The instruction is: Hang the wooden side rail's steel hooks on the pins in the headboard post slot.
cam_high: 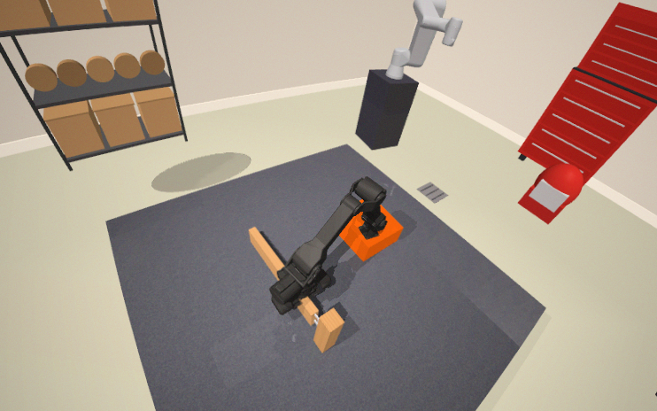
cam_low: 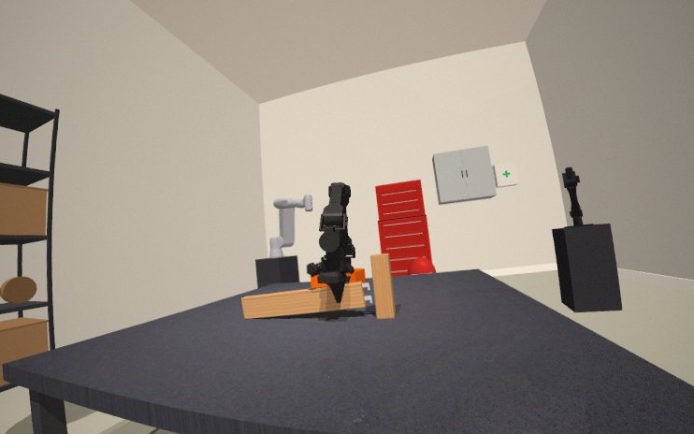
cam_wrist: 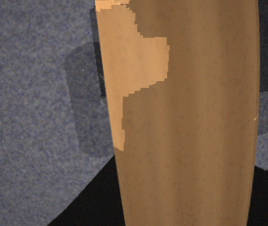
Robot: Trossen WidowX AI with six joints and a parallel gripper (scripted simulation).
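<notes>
My gripper tip is now 13 cm to the right of the upright headboard post, 4 cm below it and 3 cm past it.
</notes>
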